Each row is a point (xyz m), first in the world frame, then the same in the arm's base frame.
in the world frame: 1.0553 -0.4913 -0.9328
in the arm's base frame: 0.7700 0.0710 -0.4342
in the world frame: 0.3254 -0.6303 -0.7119
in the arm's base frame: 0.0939 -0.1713 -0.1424
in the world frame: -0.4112 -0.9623 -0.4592
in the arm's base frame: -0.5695 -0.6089 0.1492
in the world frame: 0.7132 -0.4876 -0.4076
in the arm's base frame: 0.5112 -0.0399 0.1259
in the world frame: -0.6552 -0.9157 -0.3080
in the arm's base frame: -0.7909 -0.6103 0.3378
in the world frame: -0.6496 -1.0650 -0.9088
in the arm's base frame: -0.8643 -0.6639 -0.2746
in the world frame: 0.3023 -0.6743 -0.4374
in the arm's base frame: 0.1156 -0.2591 0.1215
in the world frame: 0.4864 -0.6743 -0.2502
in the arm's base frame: 0.3252 -0.2700 0.2793
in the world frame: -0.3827 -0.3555 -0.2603
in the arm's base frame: -0.5570 -0.0402 0.4407
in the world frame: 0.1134 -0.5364 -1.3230
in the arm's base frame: -0.2138 -0.0055 -0.6947
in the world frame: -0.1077 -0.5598 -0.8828
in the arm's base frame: -0.3640 -0.1180 -0.2386
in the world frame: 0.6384 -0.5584 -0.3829
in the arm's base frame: 0.4465 -0.1206 0.1483
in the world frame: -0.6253 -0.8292 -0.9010
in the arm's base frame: -0.8568 -0.4308 -0.2310
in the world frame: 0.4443 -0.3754 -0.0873
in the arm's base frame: 0.2858 -0.0053 0.4939
